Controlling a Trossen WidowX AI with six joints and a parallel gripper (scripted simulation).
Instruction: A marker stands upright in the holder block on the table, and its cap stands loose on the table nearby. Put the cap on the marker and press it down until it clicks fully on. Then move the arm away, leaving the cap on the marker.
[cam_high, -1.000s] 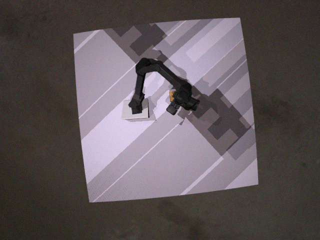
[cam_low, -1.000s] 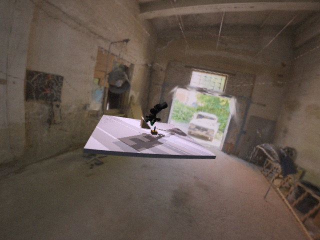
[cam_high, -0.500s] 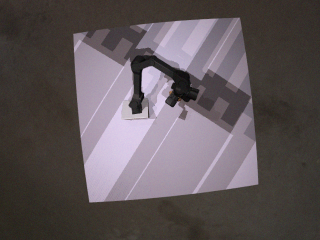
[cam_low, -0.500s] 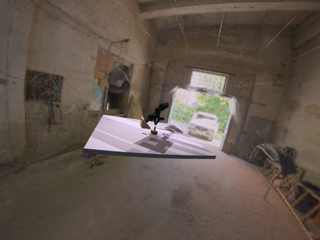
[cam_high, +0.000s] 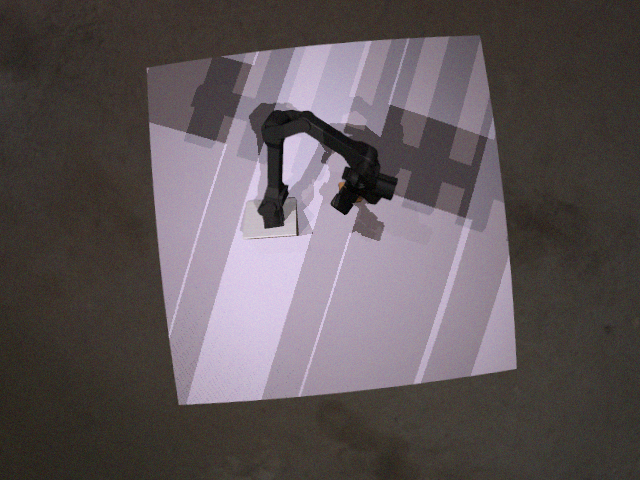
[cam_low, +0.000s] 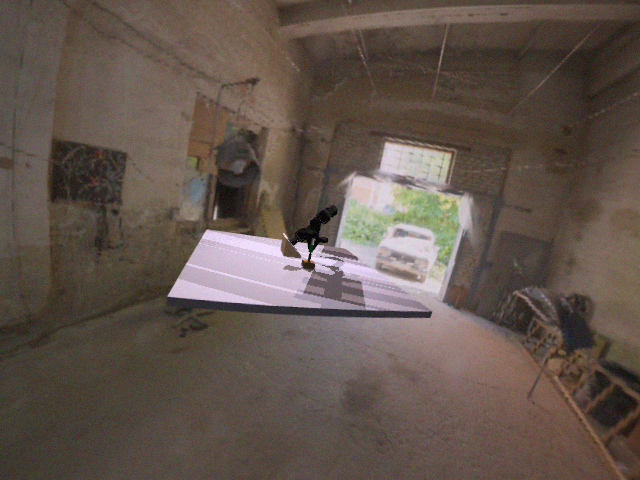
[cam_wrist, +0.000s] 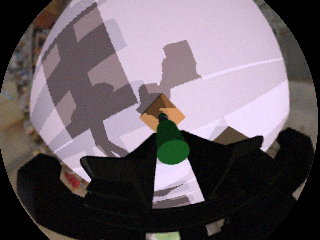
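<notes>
Now: the holder block 10 cm below my gripper tip. Also, from my gripper tip: green marker cap: 1 cm above.
</notes>
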